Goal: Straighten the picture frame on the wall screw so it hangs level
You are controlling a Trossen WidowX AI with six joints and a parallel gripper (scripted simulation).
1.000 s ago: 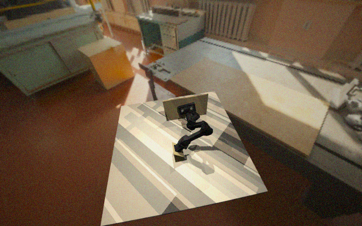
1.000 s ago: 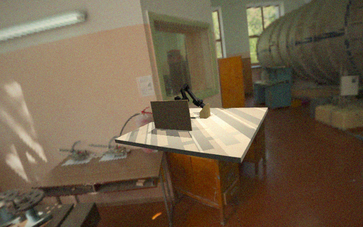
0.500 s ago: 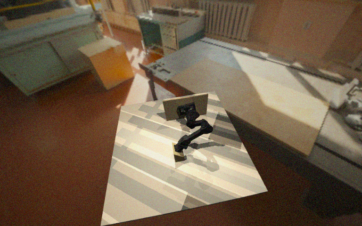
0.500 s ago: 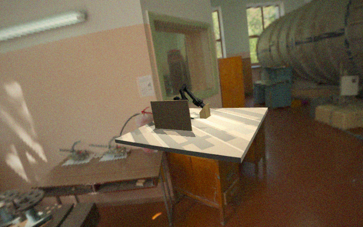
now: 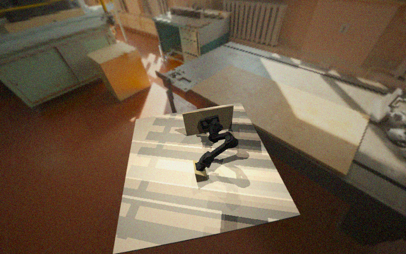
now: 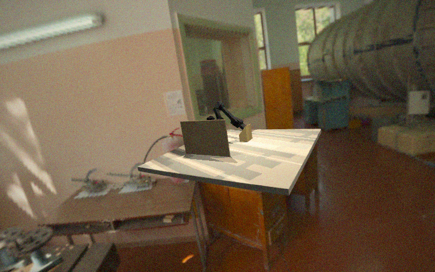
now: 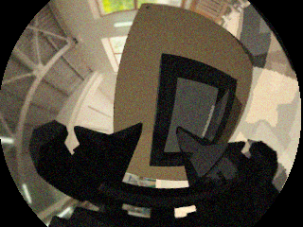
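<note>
Now: the black picture frame 50 mm below my gripper tip, 10 mm to the right of it and 10 mm ahead of it. Round my gripper tip: tan wall board: 60 mm below, 20 mm ahead, 10 mm to the right.
</note>
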